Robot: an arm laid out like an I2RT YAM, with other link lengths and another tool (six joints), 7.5 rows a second.
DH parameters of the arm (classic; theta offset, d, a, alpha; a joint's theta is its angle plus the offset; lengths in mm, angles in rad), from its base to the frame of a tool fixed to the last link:
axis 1: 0 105.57 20.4 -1.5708
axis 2: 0 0 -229.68 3.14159
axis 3: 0.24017 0 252.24 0
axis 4: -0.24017 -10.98 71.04 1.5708
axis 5: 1.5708 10.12 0 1.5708
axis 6: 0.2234 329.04 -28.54 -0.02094
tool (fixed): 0 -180 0 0
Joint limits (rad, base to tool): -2.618..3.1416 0..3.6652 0..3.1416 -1.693..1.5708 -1.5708..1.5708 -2.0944..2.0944
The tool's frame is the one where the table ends.
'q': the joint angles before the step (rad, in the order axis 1, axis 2, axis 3, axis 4, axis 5, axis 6). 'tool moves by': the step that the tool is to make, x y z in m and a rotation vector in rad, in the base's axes. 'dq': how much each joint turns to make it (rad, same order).
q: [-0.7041, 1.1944, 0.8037, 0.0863, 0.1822, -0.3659]
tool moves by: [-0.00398, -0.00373, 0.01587, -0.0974, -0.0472, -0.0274]
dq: [0.0012, -0.0322, -0.0440, 0.1180, 0.0385, -0.0360]
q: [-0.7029, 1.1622, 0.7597, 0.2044, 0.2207, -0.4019]
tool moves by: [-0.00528, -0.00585, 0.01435, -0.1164, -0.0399, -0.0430]
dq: [0.0001, -0.0146, -0.0506, 0.1559, 0.0513, -0.0582]
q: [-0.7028, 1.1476, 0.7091, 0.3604, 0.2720, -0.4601]
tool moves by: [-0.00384, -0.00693, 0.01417, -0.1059, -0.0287, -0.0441]
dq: [-0.0027, 0.0109, -0.0263, 0.1462, 0.0429, -0.0638]
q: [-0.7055, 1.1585, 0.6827, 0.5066, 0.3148, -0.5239]
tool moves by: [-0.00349, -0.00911, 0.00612, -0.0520, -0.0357, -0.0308]
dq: [-0.0187, 0.0308, -0.0138, 0.1112, 0.0111, -0.0175]
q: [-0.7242, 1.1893, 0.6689, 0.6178, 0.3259, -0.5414]
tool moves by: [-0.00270, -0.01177, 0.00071, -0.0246, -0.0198, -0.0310]
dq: [-0.0236, 0.0453, 0.0034, 0.0751, 0.0068, -0.0061]
